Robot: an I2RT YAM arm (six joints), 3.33 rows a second.
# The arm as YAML. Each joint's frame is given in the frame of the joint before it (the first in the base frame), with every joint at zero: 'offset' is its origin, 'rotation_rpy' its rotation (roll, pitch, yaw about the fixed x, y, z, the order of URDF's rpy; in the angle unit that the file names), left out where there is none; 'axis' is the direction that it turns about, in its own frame. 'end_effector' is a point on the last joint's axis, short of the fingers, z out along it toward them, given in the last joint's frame.
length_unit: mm
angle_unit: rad
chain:
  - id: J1
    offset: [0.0, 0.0, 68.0]
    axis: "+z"
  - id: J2
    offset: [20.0, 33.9, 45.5]
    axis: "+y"
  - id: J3
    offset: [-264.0, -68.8, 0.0]
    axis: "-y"
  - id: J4
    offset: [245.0, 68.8, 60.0]
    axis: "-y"
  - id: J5
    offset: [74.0, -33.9, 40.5]
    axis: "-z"
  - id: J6
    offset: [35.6, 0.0, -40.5]
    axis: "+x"
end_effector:
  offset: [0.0, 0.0, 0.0]
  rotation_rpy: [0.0, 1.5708, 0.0]
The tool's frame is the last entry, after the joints.
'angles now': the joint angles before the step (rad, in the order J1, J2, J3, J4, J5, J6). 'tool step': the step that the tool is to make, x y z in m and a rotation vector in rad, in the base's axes. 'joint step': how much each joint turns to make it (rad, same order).
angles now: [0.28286 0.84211 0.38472 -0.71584 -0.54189 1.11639]
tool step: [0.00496 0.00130 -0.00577 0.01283 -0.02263 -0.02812]
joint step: [0.00037 0.01833 -0.02516 0.08582 0.00610 0.03317]
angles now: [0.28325 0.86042 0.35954 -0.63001 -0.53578 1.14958]
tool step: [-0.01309 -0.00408 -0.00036 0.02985 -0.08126 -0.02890]
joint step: [-0.00002 -0.15180 -0.05836 0.00955 0.00838 0.03279]
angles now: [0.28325 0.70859 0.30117 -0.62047 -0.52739 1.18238]
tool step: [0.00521 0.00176 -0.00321 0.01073 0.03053 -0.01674]
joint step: [0.00000 0.05185 0.00001 0.03964 -0.00763 0.02785]
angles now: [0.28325 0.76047 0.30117 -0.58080 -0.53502 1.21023]
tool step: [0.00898 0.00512 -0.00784 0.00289 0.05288 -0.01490]
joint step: [0.01750 0.10416 0.00003 0.07627 0.00037 0.04307]
